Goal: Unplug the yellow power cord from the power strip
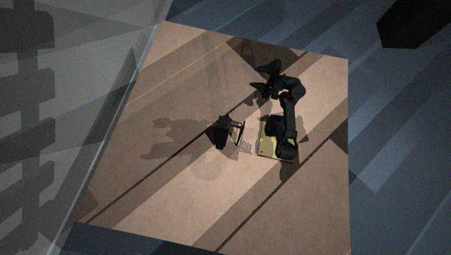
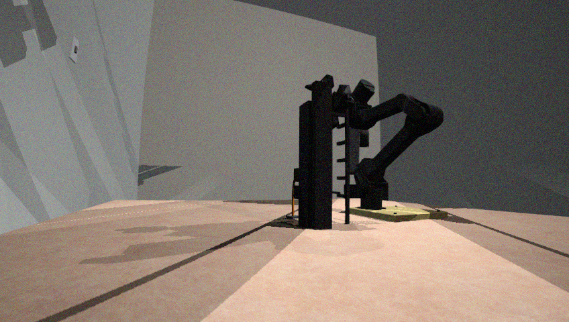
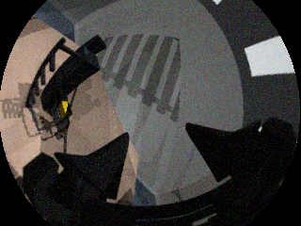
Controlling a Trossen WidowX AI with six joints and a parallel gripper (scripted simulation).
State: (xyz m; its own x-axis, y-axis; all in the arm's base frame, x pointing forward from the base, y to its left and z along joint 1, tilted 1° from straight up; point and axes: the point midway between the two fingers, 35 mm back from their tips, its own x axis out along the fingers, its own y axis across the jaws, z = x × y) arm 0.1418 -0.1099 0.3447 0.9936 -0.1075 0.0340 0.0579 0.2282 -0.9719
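The yellow plug is 240 mm below my gripper tip, 130 mm to the left of it and 90 mm ahead of it.
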